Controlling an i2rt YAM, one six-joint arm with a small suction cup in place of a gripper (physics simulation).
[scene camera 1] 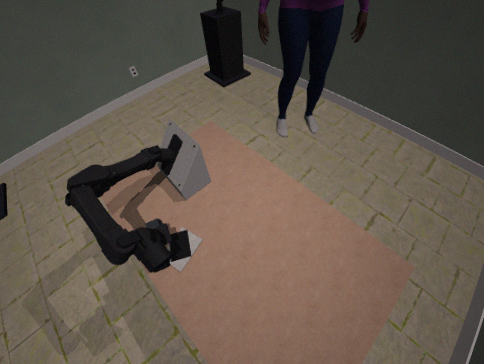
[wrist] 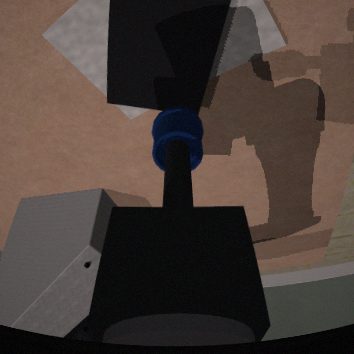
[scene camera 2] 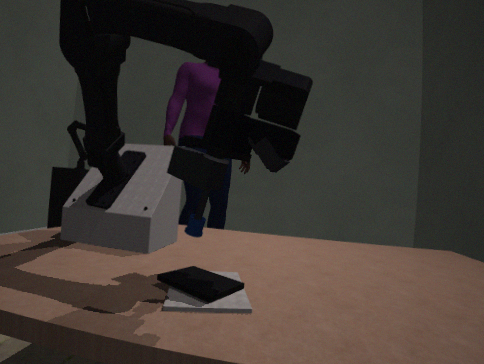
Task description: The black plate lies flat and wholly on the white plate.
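Where they show: hand, its tool point: (wrist: 177, 129) (scene camera 2: 193, 232); arm's base, origin of its link: (scene camera 1: 171, 155) (scene camera 2: 118, 178).
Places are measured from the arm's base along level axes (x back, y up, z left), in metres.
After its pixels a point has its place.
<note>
The black plate (scene camera 1: 181, 245) @(x -0.339, y -0.153, z -0.194 m) (scene camera 2: 202, 283) @(x -0.341, y -0.153, z -0.217 m) (wrist: 140, 55) @(x -0.331, y -0.153, z -0.184 m) lies on the white plate (scene camera 1: 195, 242) @(x -0.364, y -0.162, z -0.139 m) (scene camera 2: 240, 301) @(x -0.408, y -0.162, z -0.236 m) (wrist: 75, 40) @(x -0.356, y -0.162, z -0.133 m), turned at an angle to it. One corner of the black plate sticks out past the white plate's edge, at the left in the scene camera 2 view and at the lower right in the wrist view. I cannot tell whether it lies quite flat. My gripper, a blue suction cup (scene camera 2: 194, 232) (wrist: 178, 122), hangs in the air above the plates with nothing on it. The cup is hidden behind the arm in the scene camera 1 view.
The arm's base sits on a grey wedge-shaped block (scene camera 1: 195, 175) @(x -0.143, y -0.047, z 0.034 m) (scene camera 2: 164, 225) @(x -0.144, y -0.111, z 0.010 m) (wrist: 55, 235) @(x -0.145, y -0.097, z -0.005 m) on the table (scene camera 1: 280, 260) @(x -0.655, y -0.168, z 0.092 m) (scene camera 2: 350, 300) @(x -0.575, y -0.168, z -0.150 m). A person (scene camera 1: 310, 55) (scene camera 2: 192, 100) stands beyond the table. The arm's shadow falls beside and across the plates.
</note>
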